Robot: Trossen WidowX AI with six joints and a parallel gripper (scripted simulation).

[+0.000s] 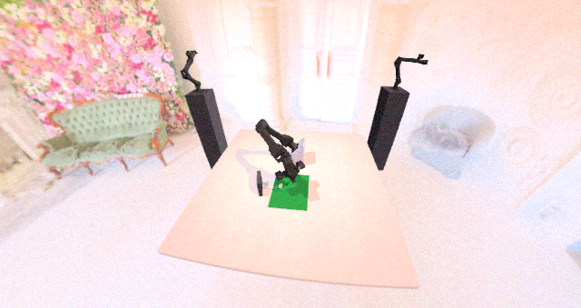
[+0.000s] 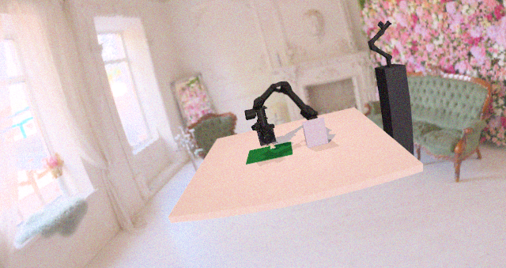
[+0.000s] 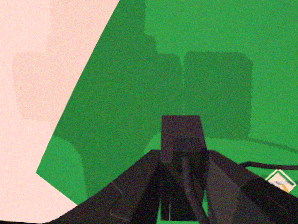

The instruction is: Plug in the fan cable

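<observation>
Now: gripper tip 110 mm above the green board and 20 mm to the left of it. The rest, counted from my gripper tip: dark fan plug 10 mm below, 10 mm behind; then black fan 210 mm to the right, 40 mm below.
</observation>
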